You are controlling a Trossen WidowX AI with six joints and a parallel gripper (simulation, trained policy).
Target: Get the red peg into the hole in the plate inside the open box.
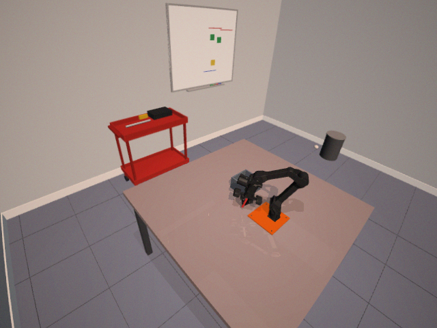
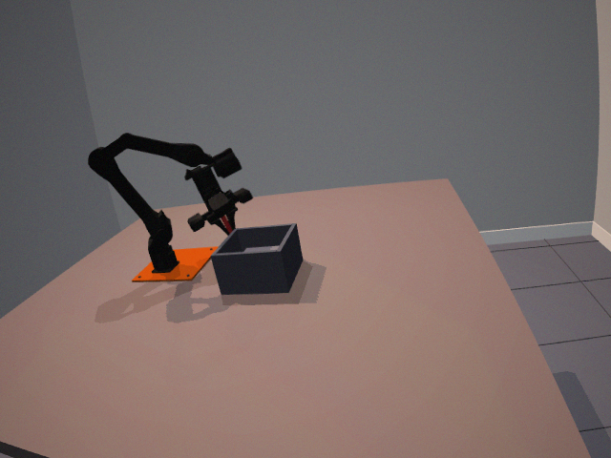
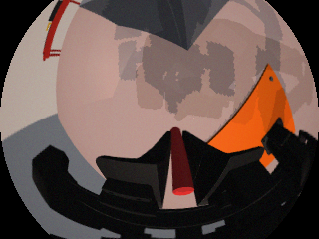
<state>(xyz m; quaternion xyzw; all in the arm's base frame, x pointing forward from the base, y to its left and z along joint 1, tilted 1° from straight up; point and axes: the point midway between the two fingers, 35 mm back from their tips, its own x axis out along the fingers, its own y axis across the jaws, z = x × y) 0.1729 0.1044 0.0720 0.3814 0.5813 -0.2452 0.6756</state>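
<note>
My gripper tip is 130 mm short of the grey plate and 170 mm to the left of it. Round my gripper tip: red peg: 10 mm behind, 20 mm above; dark grey box: 130 mm ahead, 170 mm to the right, 20 mm below.
</note>
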